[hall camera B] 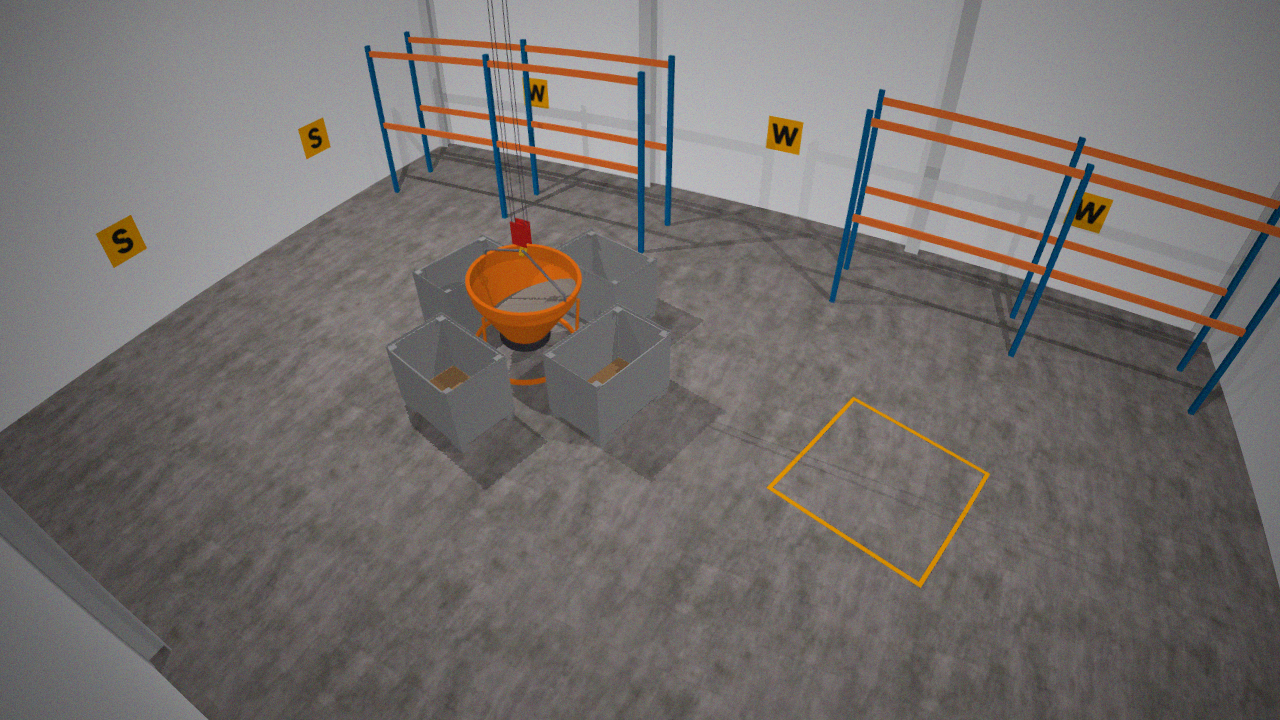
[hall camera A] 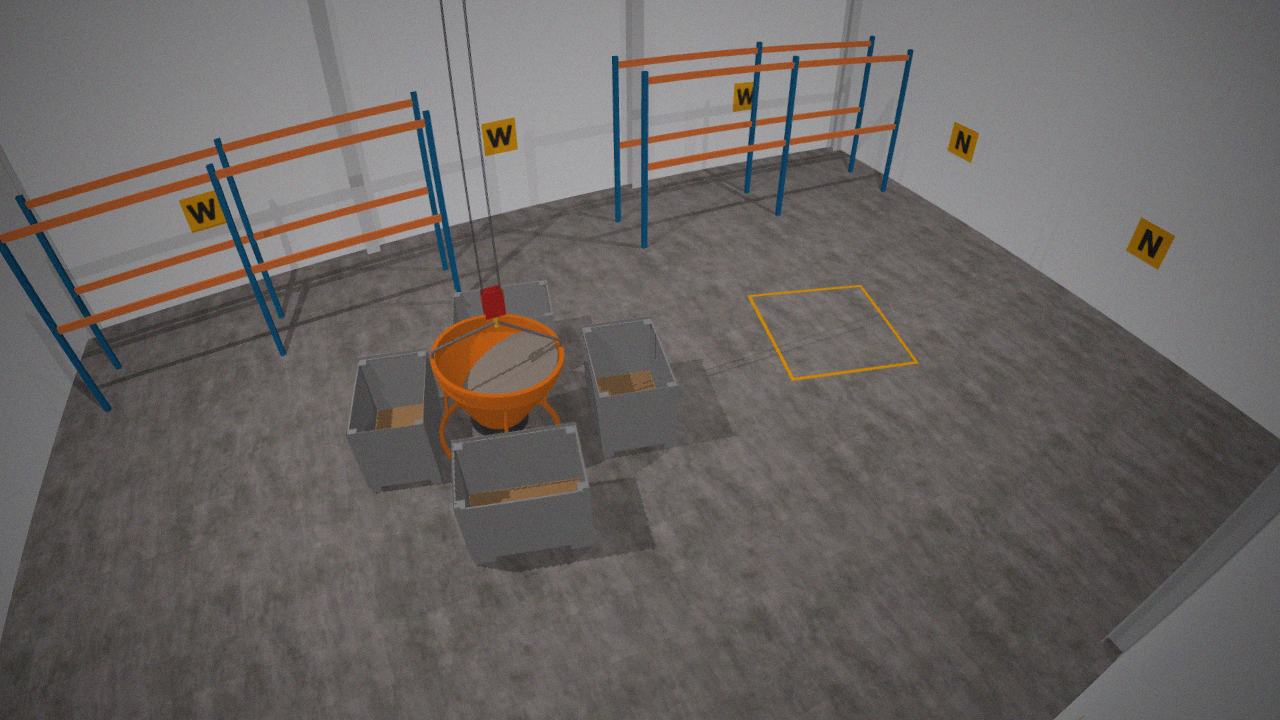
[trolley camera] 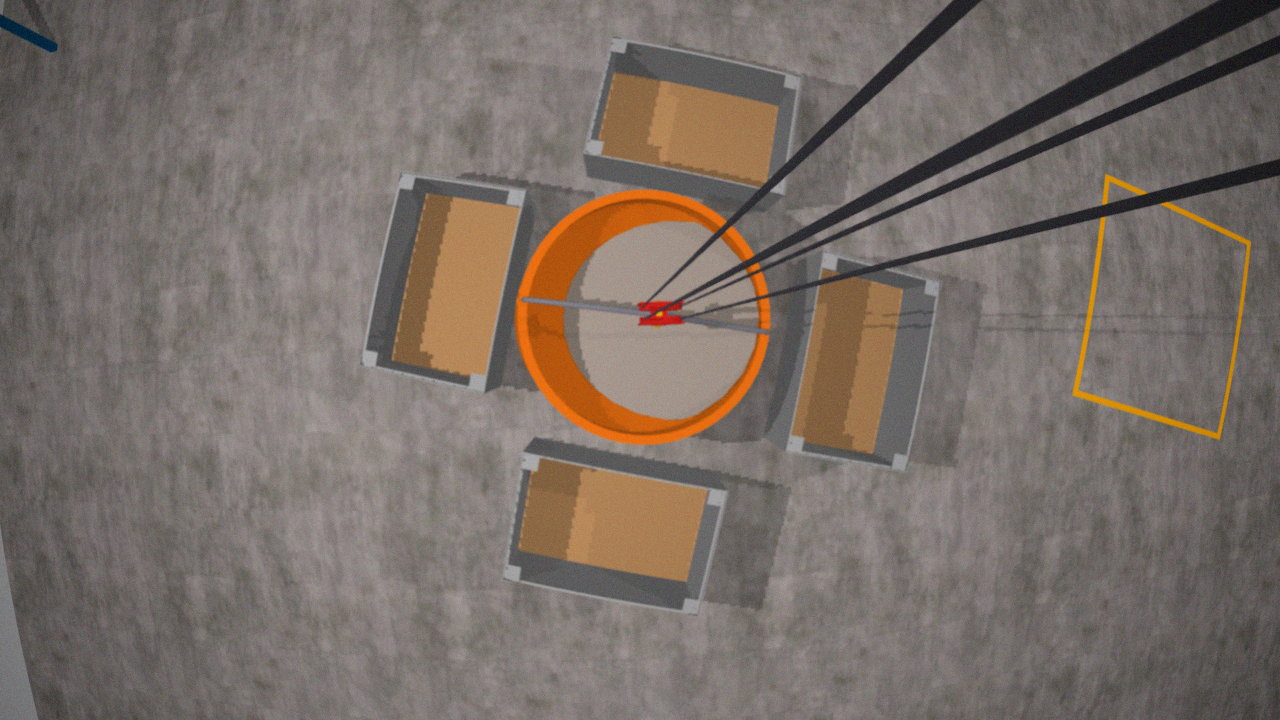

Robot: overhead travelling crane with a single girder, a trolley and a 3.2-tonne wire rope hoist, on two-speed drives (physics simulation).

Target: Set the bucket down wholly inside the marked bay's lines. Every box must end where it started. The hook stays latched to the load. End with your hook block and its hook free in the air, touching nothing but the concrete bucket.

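The orange concrete bucket (hall camera A: 505,409) (hall camera B: 524,325) (trolley camera: 547,268), with a pale fill, is upright between several grey open boxes. Its base is partly hidden, so I cannot tell whether it touches the floor. My red hook block with its hook (hall camera A: 494,321) (hall camera B: 521,251) (trolley camera: 659,313) is above the bucket's middle, latched to its bail. The boxes are a near one (hall camera A: 528,528) (trolley camera: 617,591), one on the bay side (hall camera A: 637,420) (hall camera B: 572,399) (trolley camera: 913,376), a left one (hall camera A: 393,461) and a back one (hall camera A: 528,300). The yellow-lined bay (hall camera A: 854,370) (hall camera B: 844,536) (trolley camera: 1147,414) lies apart from them.
Two blue and orange racks stand along the W wall, one at left (hall camera A: 247,259) and one at the back right (hall camera A: 644,179) in hall camera A. Both (hall camera B: 640,179) (hall camera B: 1051,259) also show in hall camera B. N and S signs hang on the side walls.
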